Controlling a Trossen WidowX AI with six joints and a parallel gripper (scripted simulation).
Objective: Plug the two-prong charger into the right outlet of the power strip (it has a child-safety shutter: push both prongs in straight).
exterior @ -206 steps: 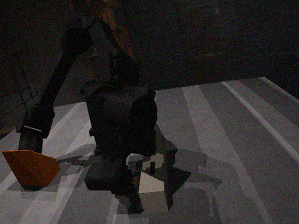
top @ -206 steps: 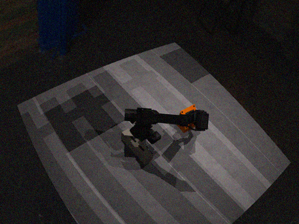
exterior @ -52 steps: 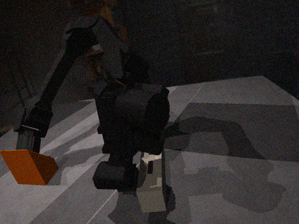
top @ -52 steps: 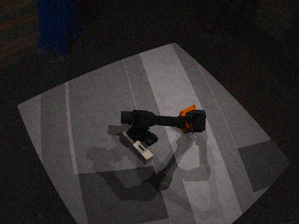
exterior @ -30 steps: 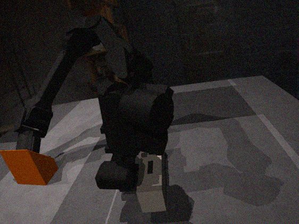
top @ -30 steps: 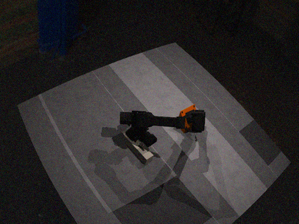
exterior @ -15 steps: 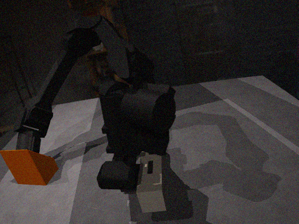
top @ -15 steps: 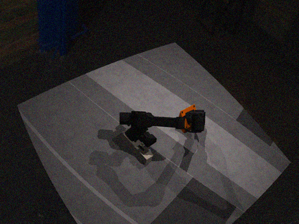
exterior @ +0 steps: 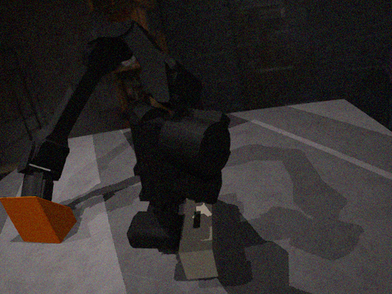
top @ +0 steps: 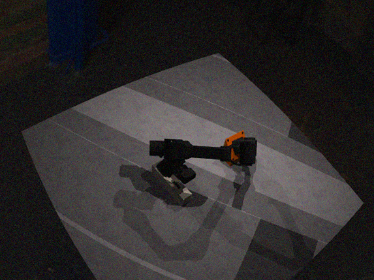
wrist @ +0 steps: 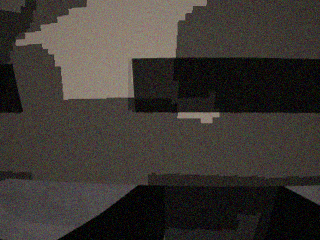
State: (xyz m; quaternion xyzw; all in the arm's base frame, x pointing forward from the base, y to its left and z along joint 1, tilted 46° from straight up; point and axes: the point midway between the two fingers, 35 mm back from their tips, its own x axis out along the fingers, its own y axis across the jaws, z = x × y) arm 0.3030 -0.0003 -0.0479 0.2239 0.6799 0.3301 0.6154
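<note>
The two-prong charger lies 20 mm ahead of my gripper tip and 10 mm above it.
</note>
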